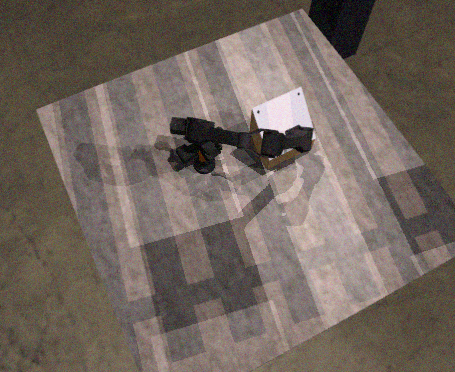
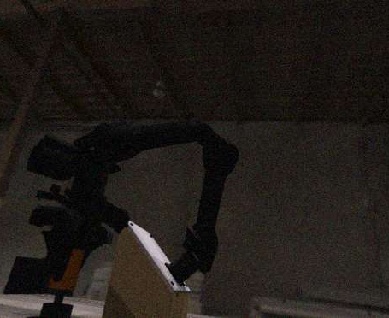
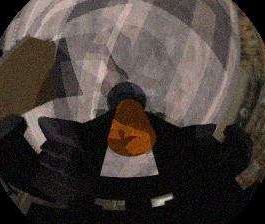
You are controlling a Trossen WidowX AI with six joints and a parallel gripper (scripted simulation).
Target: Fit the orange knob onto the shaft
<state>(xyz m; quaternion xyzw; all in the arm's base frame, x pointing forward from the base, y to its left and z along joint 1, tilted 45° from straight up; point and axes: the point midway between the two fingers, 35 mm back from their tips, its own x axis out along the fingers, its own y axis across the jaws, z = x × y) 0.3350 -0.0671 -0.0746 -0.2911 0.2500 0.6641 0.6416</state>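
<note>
The orange knob is 2 cm above my gripper tip. From my gripper tip the other things lie so: dark pedestal (4 cm below).
</note>
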